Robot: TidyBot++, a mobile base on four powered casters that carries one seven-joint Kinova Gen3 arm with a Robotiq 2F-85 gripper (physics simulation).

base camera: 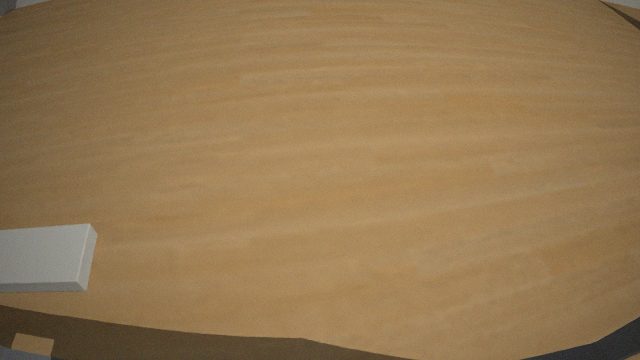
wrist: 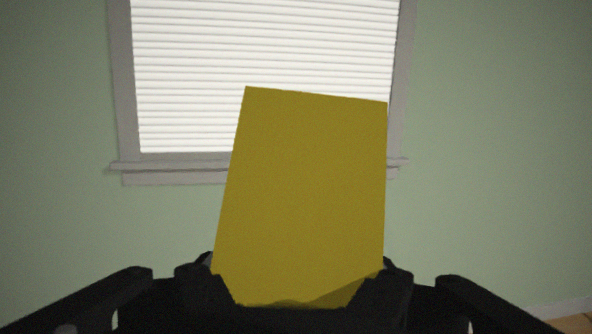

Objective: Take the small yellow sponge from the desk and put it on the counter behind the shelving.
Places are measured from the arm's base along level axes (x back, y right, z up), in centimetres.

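Pixels of known places: gripper, between the fingertips: [wrist: 295, 264].
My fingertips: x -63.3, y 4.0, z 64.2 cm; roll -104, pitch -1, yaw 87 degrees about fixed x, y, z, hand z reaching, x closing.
Note:
Behind a point stands the place of what it marks.
The yellow sponge [wrist: 305, 190] {x -61.4, y 4.1, z 68.7 cm} stands up between the black fingers in the wrist view, its flat face towards the camera and its top edge slightly tilted. My gripper [wrist: 295, 264] {x -63.3, y 4.0, z 64.2 cm} is shut on it, one finger at each side of its lower end. The sponge is held up in front of a green wall. The desk, the counter and the shelving cannot be made out in the wrist view.
A window [wrist: 185, 75] {x -150.3, y -23.7, z 68.1 cm} with white blinds is in the green wall [wrist: 500, 150] {x -167.6, y 85.3, z 45.4 cm} ahead. In the base camera view, a white bar-shaped piece [base camera: 40, 257] lies low at the left on the wood floor [base camera: 320, 150] {x -47.9, y 2.5, z -39.6 cm}. A dark shadow runs along the bottom left.

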